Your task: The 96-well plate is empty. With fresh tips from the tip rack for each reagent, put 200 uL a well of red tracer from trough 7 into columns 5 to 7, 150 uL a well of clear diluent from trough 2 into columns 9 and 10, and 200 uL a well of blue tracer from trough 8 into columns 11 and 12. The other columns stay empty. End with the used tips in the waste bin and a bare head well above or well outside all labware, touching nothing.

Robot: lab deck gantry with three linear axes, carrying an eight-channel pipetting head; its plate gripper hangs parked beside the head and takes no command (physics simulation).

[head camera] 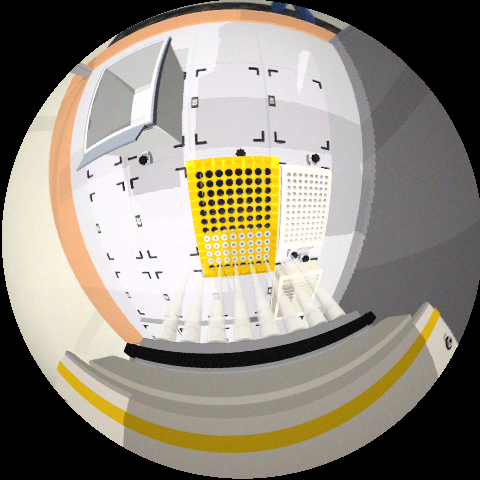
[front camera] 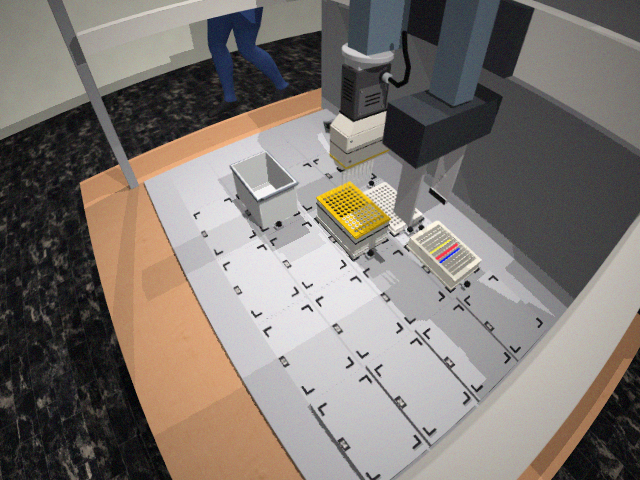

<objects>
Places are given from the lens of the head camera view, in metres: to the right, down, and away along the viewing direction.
grey wall (head camera: pixel 408 246): 0.24, 0.01, 0.11
</objects>
